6 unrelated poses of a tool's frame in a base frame.
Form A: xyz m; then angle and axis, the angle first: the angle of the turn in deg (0 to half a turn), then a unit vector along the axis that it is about.
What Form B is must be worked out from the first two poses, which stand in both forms.
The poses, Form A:
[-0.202 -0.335 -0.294 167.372 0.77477 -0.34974 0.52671]
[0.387 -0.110 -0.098 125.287 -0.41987 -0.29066 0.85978]
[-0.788 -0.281 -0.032 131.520 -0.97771 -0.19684 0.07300]
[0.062 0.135 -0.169 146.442 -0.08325 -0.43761 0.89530]
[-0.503 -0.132 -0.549 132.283 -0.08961 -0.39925 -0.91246]
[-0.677 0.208 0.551 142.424 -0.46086 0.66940 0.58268]
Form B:
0.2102 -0.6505 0.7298 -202; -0.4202 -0.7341 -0.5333 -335; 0.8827 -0.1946 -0.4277 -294; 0 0 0 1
-0.2995 -0.5093 -0.8068 387; 0.8944 -0.4444 -0.0515 -110; -0.3323 -0.7370 0.5886 -98; 0 0 0 1
0.9267 0.2654 -0.2661 -788; 0.3747 -0.5985 0.7081 -281; 0.0287 -0.7559 -0.6540 -32; 0 0 0 1
-0.8206 -0.4281 -0.3785 62; 0.5617 -0.4822 -0.6723 135; 0.1053 -0.7643 0.6362 -169; 0 0 0 1
-0.6594 0.7349 -0.1586 -503; -0.6152 -0.4062 0.6757 -132; 0.4322 0.5431 0.7199 -549; 0 0 0 1
-0.4118 -0.9083 -0.0731 -677; -0.1977 0.0107 0.9802 208; -0.8896 0.4181 -0.1840 551; 0 0 0 1

